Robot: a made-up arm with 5 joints. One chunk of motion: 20 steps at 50 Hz.
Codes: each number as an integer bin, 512 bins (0 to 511) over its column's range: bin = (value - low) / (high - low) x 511, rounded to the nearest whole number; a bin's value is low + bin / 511 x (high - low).
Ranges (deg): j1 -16..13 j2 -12..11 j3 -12..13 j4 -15..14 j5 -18..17
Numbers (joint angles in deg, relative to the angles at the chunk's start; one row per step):
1: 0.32 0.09 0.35 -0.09 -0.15
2: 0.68 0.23 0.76 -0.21 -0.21
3: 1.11 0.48 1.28 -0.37 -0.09
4: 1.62 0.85 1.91 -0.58 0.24
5: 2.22 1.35 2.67 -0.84 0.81
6: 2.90 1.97 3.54 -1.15 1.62
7: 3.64 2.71 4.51 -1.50 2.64
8: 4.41 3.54 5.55 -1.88 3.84
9: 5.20 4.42 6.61 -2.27 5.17
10: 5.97 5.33 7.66 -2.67 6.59
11: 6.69 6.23 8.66 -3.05 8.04
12: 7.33 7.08 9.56 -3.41 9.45
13: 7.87 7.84 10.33 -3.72 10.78
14: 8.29 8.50 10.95 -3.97 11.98
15: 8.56 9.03 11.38 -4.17 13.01
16: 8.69 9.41 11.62 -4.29 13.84
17: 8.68 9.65 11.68 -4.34 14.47
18: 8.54 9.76 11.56 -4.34 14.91
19: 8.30 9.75 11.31 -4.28 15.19
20: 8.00 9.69 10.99 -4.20 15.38
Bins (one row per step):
1: 288 269 252 263 261
2: 294 272 261 261 260
3: 301 277 271 258 261
4: 310 285 284 254 266
5: 321 297 300 250 275
6: 333 310 318 244 286
7: 346 327 337 238 301
8: 360 345 359 231 319
9: 374 365 380 224 338
10: 387 385 402 217 359
11: 400 405 422 211 380
12: 411 424 441 204 401
13: 421 441 456 199 420
14: 428 455 469 194 438
15: 433 467 478 191 453
16: 435 476 483 189 465
17: 435 481 484 188 474
18: 432 483 482 188 480
19: 428 483 476 189 485
20: 423 482 470 190 487

